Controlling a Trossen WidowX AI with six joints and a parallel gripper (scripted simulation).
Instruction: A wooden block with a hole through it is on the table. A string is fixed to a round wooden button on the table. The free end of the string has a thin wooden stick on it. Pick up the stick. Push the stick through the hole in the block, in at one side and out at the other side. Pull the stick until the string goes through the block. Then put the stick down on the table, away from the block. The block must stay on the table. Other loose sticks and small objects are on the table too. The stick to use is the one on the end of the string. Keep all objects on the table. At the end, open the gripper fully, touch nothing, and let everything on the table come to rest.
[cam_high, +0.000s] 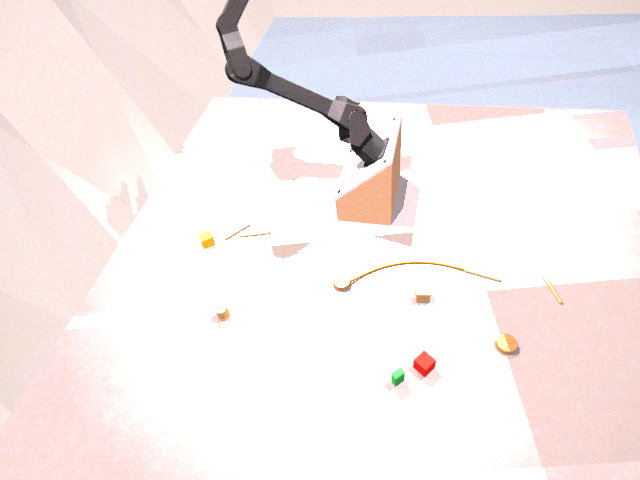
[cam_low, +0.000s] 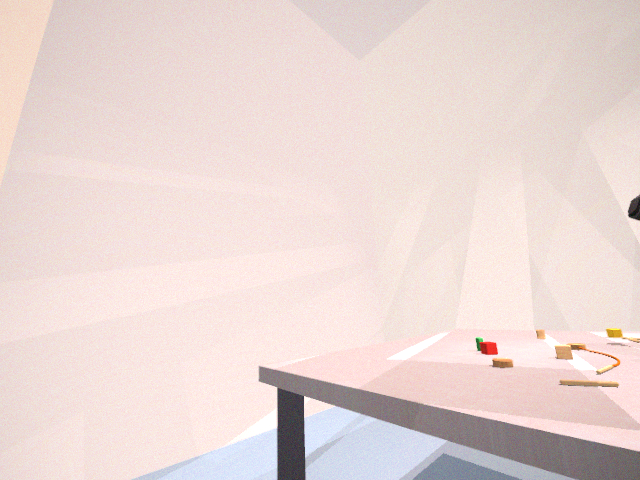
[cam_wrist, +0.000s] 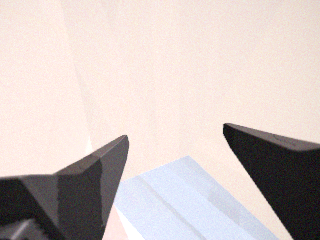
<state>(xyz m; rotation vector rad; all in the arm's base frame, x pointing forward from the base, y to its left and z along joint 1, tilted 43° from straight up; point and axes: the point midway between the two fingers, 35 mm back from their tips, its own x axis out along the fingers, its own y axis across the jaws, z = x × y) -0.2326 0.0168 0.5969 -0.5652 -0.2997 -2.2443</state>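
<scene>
Now: the wooden block 620 mm below my gripper tip, 590 mm to the left of it and 470 mm ahead of it. Round my gripper tip: small wooden cylinder: 630 mm ahead, 620 mm below, 180 mm to the left; yellow cube: 620 mm below, 450 mm ahead, 40 mm to the left; round wooden button: 630 mm below, 480 mm ahead, 410 mm to the left.
</scene>
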